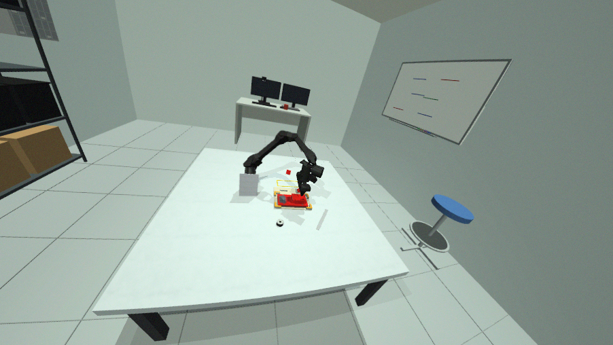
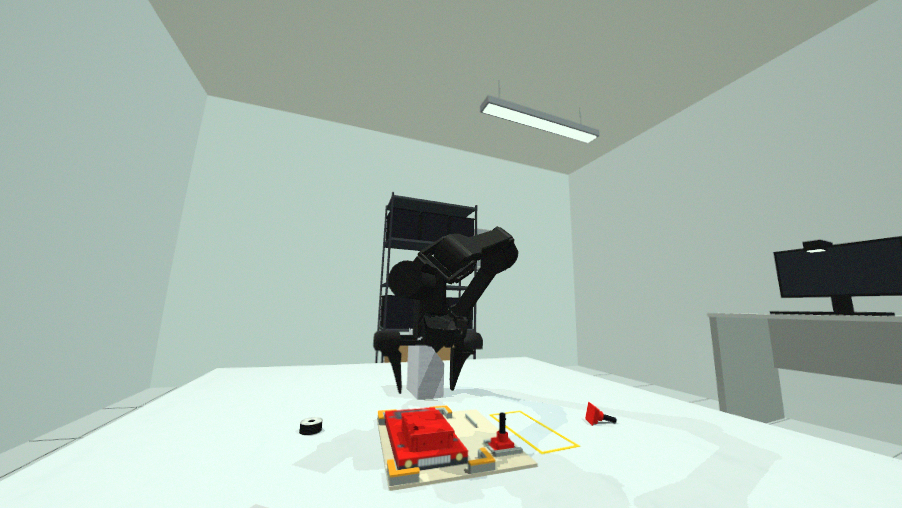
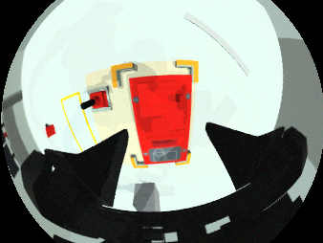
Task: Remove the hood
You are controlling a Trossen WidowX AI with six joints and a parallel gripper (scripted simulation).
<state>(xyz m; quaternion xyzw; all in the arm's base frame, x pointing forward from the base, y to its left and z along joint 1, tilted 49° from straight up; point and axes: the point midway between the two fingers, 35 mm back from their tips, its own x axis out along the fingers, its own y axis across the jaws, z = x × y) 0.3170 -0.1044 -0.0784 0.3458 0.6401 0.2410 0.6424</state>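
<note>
The hood is 60 mm below my gripper tip. From my gripper tip the other things lie so: black wheel: 160 mm behind, 170 mm to the right, 90 mm below; then grey strip: 120 mm ahead, 160 mm to the right, 100 mm below.
</note>
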